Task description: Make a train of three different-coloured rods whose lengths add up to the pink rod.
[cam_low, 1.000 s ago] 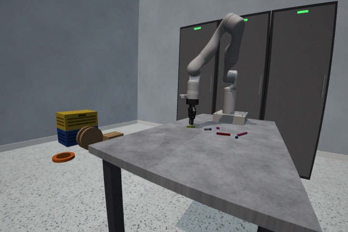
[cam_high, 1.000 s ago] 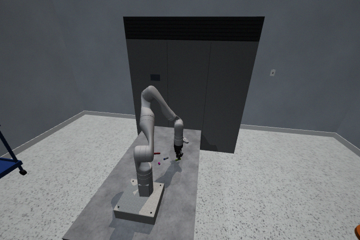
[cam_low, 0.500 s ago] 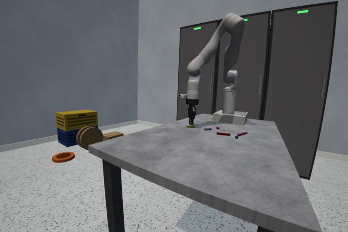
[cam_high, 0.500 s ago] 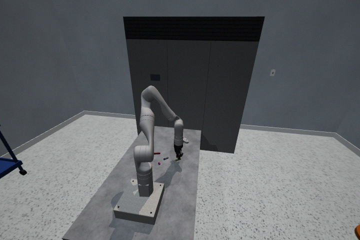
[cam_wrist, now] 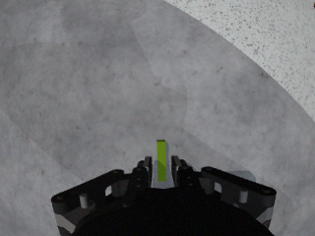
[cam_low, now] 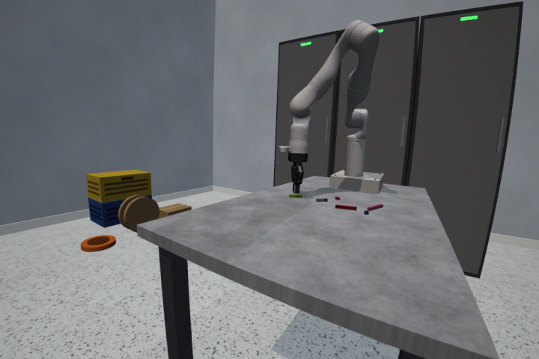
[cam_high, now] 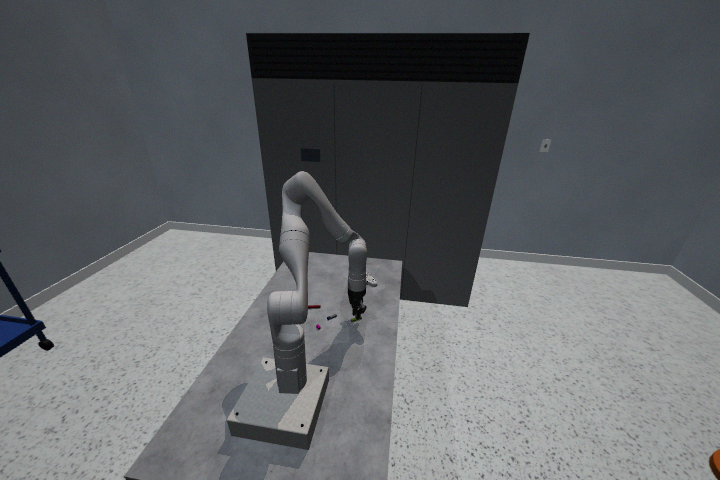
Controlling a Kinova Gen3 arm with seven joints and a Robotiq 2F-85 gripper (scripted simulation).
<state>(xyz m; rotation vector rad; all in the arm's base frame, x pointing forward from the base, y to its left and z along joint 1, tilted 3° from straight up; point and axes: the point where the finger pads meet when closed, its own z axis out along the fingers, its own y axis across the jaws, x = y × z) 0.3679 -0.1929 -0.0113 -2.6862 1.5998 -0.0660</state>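
Now: the lime rod 3 cm below my hand. From my hand the other things lie so: magenta rod 6 cm behind, 16 cm to the left, 3 cm below; then red rod 7 cm ahead, 20 cm to the left, 3 cm below; then grey rod 1 cm ahead, 10 cm to the left, 3 cm below.
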